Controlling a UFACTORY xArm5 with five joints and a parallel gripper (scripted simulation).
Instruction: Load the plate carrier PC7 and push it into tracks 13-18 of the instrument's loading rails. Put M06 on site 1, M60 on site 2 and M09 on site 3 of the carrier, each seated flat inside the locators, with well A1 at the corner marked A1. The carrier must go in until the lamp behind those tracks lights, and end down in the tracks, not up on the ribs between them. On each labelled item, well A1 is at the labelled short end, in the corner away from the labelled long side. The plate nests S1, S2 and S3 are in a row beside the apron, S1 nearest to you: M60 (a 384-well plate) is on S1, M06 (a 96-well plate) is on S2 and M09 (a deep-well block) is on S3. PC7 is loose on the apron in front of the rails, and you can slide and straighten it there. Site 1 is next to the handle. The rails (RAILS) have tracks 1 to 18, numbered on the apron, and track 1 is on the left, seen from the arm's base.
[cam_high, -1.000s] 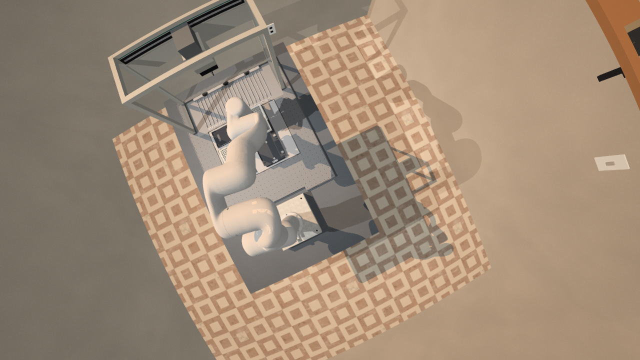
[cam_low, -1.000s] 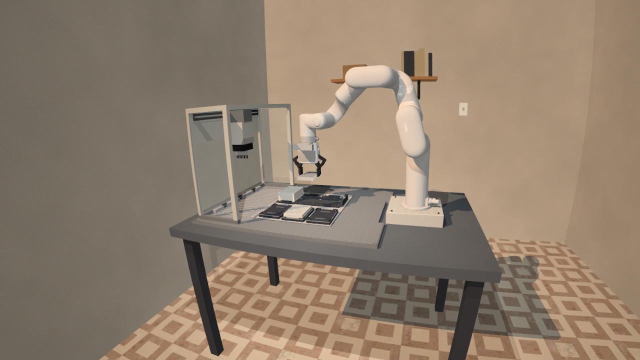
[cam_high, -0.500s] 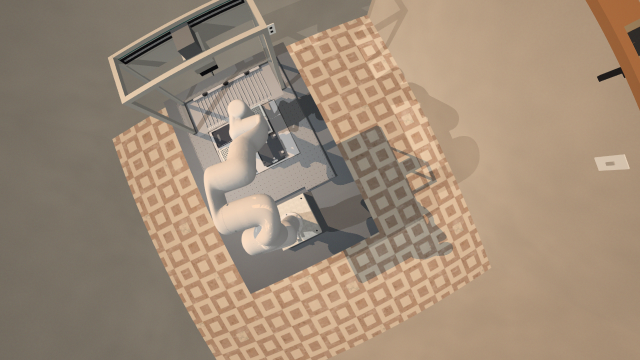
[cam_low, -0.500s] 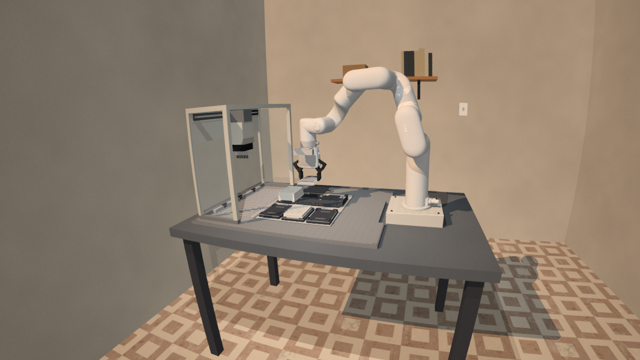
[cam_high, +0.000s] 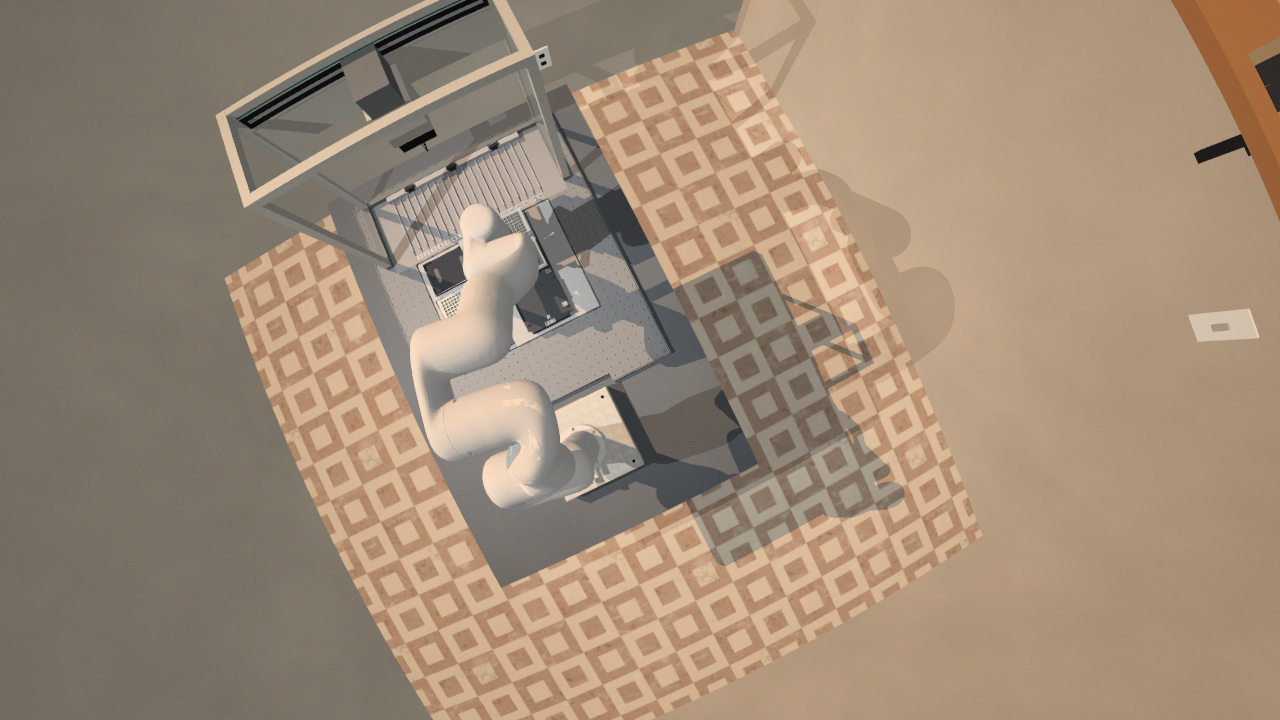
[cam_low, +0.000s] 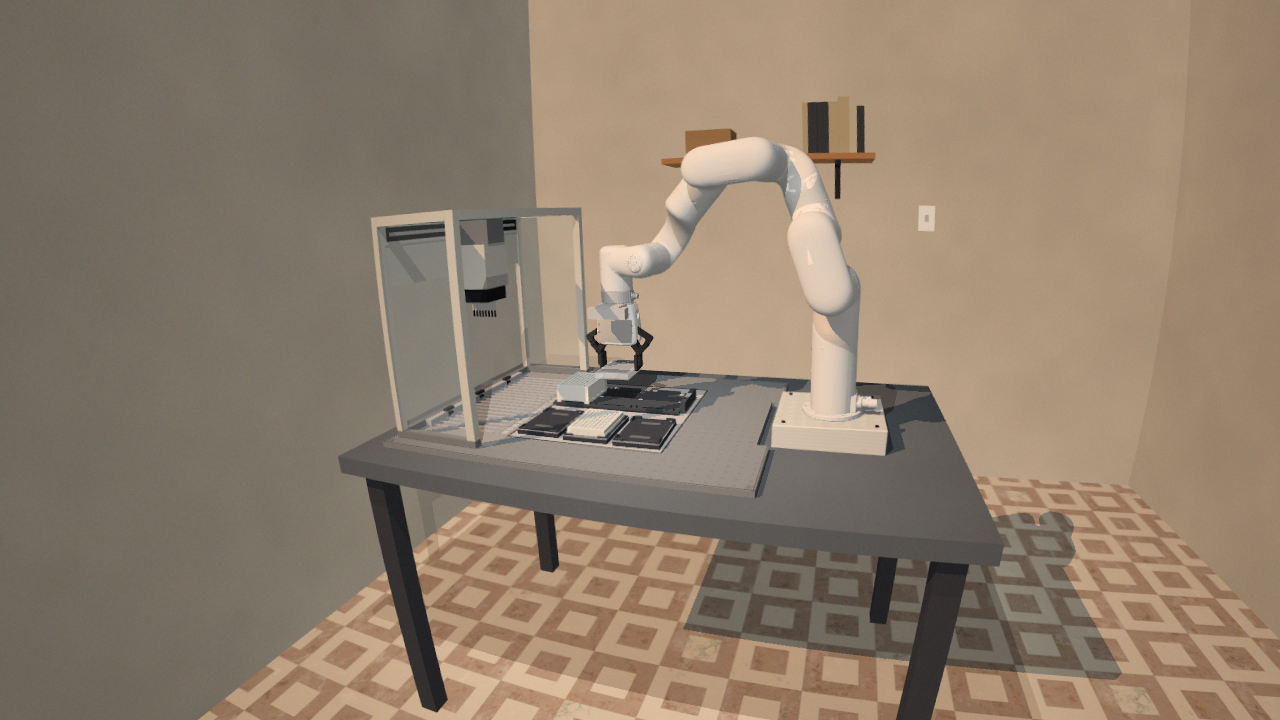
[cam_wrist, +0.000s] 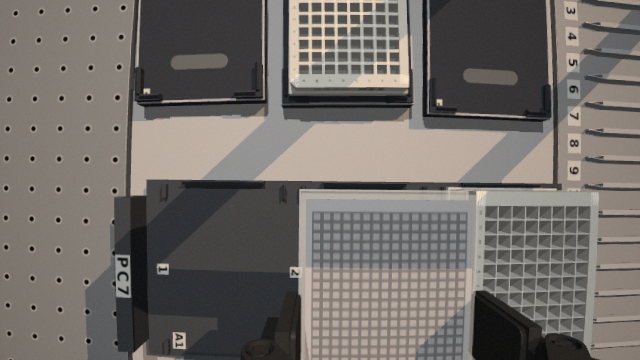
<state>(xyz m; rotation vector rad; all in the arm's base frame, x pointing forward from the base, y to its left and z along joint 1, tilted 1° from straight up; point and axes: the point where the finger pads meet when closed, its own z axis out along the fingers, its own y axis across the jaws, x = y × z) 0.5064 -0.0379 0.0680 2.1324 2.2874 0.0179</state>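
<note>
Now: the plate carrier PC7 80 mm below my hand and 10 mm behind it. Also, from my hand: white plate: 190 mm to the left, 80 mm below, 30 mm behind; deep-well block M09: 100 mm ahead, 60 mm below, 10 mm to the left; plate nest S3: 190 mm to the left, 90 mm below, 80 mm ahead.
</note>
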